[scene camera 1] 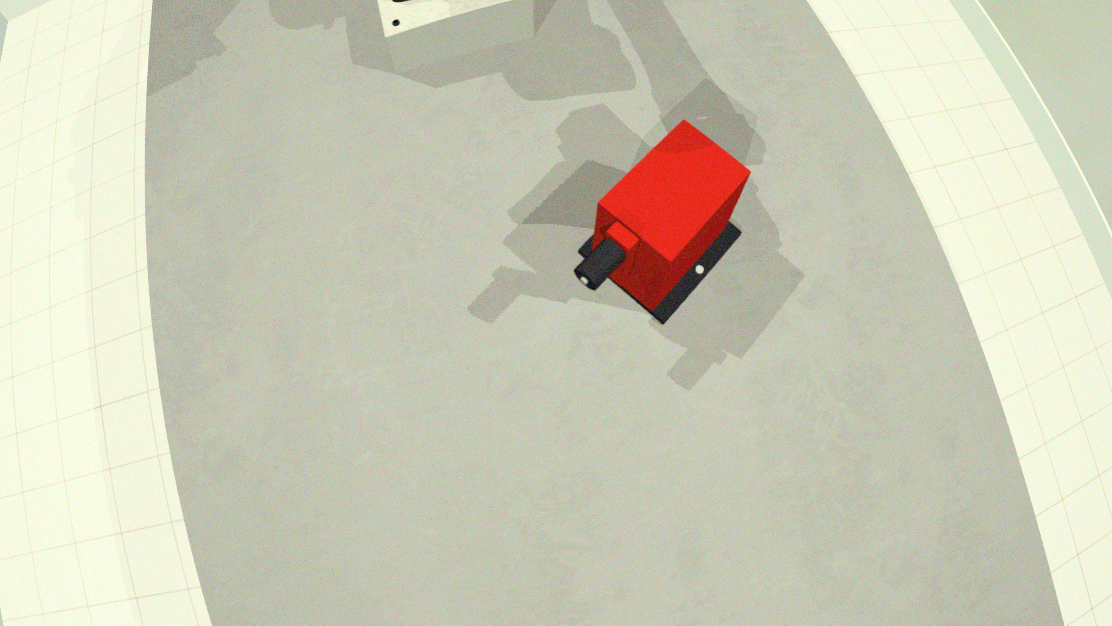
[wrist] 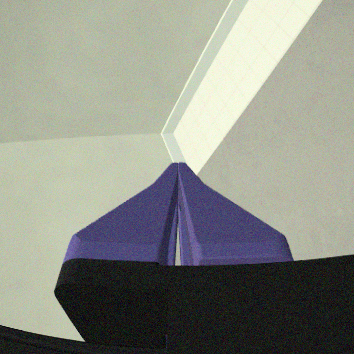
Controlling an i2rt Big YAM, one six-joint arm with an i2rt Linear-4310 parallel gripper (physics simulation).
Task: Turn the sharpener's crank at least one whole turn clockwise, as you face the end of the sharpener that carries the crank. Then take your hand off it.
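Places are measured from the arm's base along level axes (x down, y ahead, z right), in millimetres.
Where they show: gripper, fingertip midpoint: (wrist: 177, 174).
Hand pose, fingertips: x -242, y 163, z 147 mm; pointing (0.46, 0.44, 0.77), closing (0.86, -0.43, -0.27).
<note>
Things, the pixels of their top centre, and the offset from my fingertips. "*": a spot on its surface instead. Level surfaces: height alone.
- red sharpener at a spot on its surface: (scene camera 1: 675, 190) * dz -337, dx +194, dy +175 mm
- black base at a spot on its surface: (scene camera 1: 699, 272) * dz -373, dx +312, dy +204 mm
- black cylindrical handle at a spot on its surface: (scene camera 1: 599, 264) * dz -266, dx +176, dy +242 mm
- grey table top at its surface level: dx +322 mm
The red sharpener (scene camera 1: 675, 190) stands on a black base (scene camera 1: 699, 272) in scene camera 1, right of centre. Its crank end faces the lower left. A small red crank arm (scene camera 1: 622, 233) shows at that end, near the top, with a black cylindrical handle (scene camera 1: 599, 264) sticking out toward the lower left. My gripper (wrist: 177, 174) is shut in the wrist view, its two purple fingertips touching with nothing between them. The gripper does not show in scene camera 1, and the sharpener does not show in the wrist view, so the gripper's distance from the crank cannot be told.
The sharpener stands on a grey table top (scene camera 1: 505, 466). A pale block-like base (scene camera 1: 459, 34) shows at the top edge of scene camera 1. Shadows fall around the sharpener and the base. Pale tiled floor (scene camera 1: 62, 311) lies beyond the table's curved edges.
</note>
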